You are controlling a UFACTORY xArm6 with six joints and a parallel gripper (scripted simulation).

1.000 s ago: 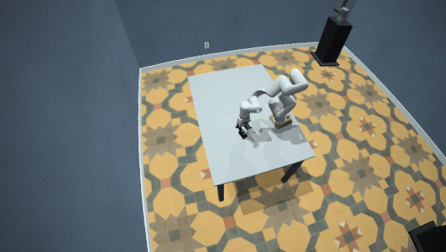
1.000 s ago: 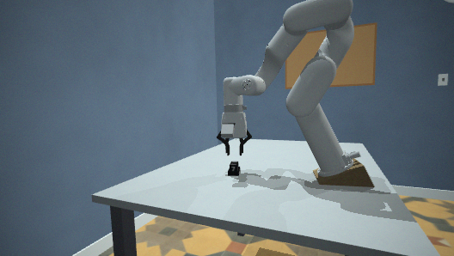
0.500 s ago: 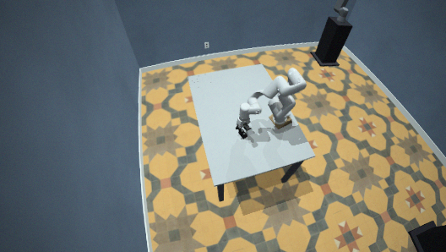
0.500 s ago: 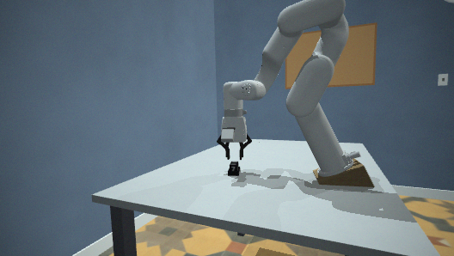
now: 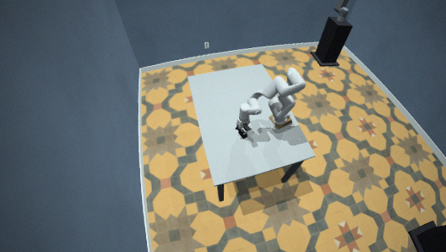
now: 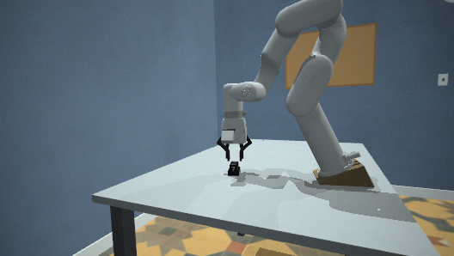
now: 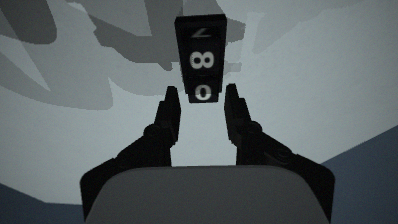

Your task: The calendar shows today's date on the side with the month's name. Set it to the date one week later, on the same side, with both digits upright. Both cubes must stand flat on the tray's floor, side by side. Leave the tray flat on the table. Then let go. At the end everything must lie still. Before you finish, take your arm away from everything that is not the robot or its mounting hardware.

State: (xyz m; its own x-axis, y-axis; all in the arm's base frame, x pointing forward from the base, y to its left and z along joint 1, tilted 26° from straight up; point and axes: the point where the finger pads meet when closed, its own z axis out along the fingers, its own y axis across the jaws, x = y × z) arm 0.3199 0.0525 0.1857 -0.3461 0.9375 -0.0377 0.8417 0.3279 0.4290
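The black calendar tray is 60 mm below my hand, 20 mm to the left of it and 10 mm behind it.
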